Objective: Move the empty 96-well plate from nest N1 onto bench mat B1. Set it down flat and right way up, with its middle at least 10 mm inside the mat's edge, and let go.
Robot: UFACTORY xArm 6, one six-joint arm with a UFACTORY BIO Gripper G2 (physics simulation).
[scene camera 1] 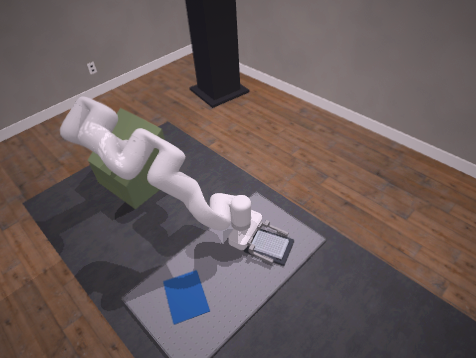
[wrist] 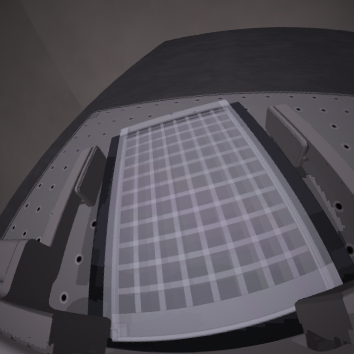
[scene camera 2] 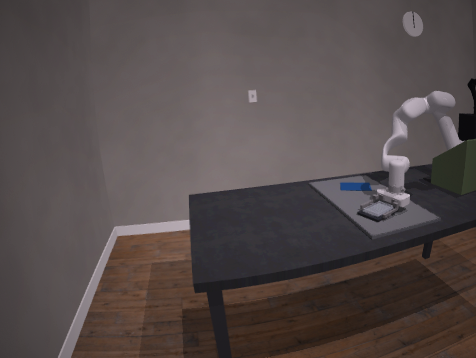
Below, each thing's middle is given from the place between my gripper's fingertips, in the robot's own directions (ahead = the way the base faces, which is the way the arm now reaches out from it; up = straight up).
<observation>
I see the 96-well plate (wrist: pixel 204 235) 4 cm behind my hand and 2 cm to the right of it. Round my hand: blue bench mat B1 (scene camera 1: pixel 185 295): 38 cm to the right, 6 cm behind, 2 cm below.
</observation>
